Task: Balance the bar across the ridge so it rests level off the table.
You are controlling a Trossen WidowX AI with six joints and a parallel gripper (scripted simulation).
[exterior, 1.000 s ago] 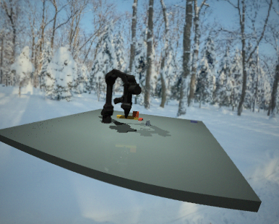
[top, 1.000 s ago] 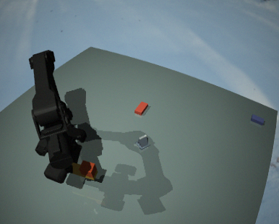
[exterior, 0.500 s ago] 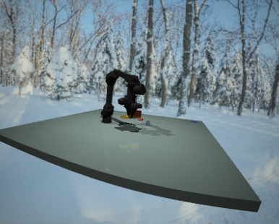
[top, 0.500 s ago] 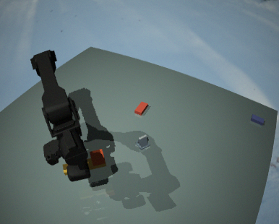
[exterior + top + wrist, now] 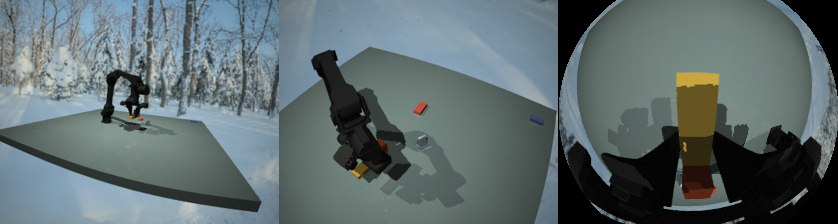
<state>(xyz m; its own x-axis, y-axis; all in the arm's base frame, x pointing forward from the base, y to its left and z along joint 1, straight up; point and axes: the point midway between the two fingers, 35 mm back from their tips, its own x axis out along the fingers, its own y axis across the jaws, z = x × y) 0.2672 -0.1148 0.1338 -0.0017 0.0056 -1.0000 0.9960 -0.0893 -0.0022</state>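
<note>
The bar lies 4 cm to the left of my gripper tip and 1 cm above it. Round my gripper tip: flat red block 39 cm to the left, 9 cm below, 5 cm behind; then blue block 61 cm to the left, 47 cm ahead, 9 cm below.
</note>
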